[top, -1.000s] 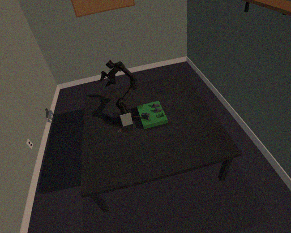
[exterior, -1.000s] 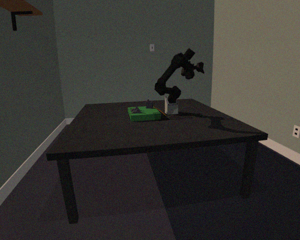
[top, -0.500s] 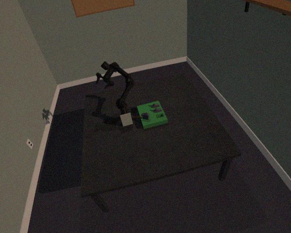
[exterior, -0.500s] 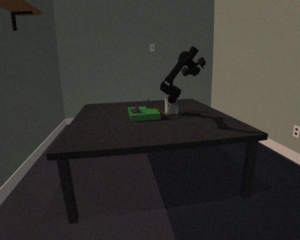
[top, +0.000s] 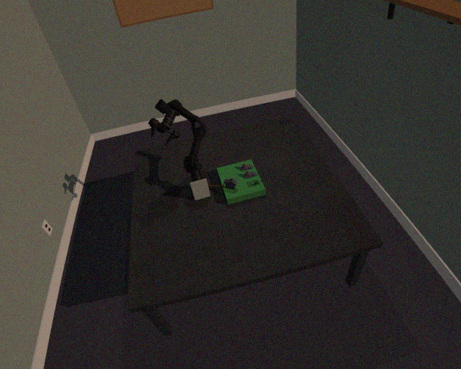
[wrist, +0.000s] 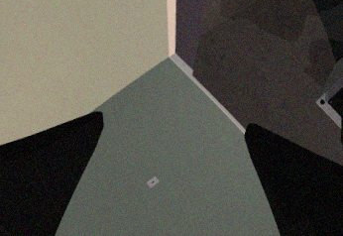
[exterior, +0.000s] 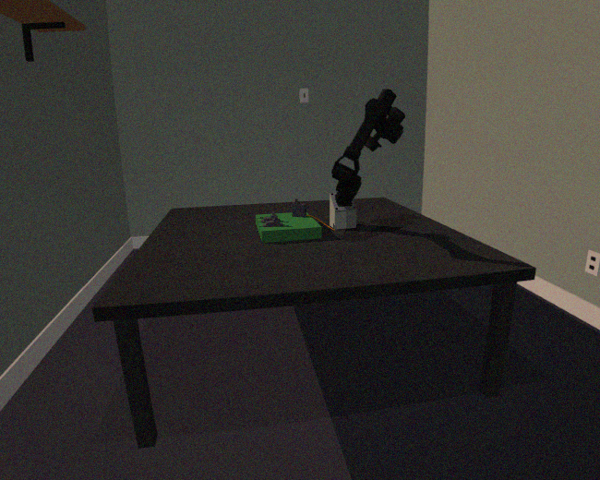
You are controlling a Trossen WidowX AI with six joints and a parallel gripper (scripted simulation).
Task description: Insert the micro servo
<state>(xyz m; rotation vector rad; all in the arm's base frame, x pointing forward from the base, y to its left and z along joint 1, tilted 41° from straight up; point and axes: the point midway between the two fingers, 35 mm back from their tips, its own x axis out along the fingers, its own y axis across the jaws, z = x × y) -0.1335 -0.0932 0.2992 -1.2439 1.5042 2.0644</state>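
Now: the green deck 380 mm ahead of my gripper tip, 360 mm below it and 100 mm to the right of it.
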